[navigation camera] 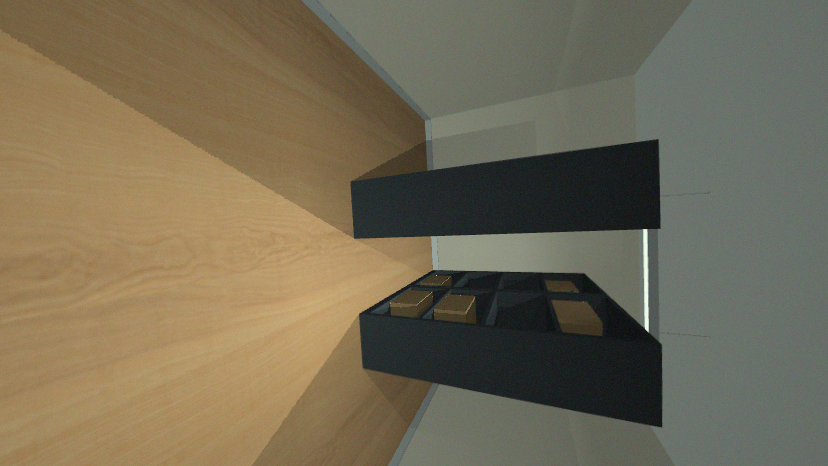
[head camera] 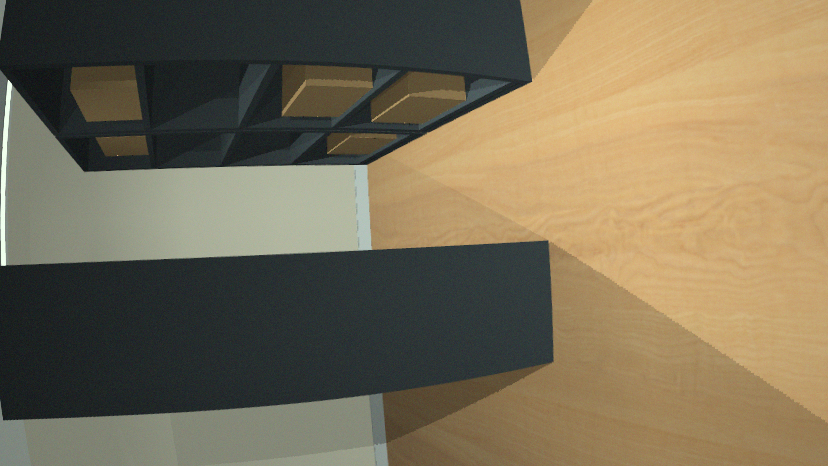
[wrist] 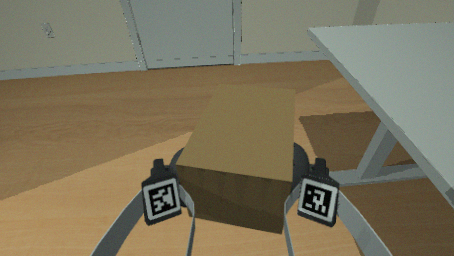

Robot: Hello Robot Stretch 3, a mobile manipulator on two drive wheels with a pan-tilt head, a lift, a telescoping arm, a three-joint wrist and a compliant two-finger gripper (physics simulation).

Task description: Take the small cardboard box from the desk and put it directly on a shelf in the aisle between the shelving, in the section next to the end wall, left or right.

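Note:
Small cardboard box (wrist: 237, 166); out of frame in the navigation camera view, out of frame in the head camera view. Grey desk (wrist: 394, 68). The gripper (wrist: 240, 164).

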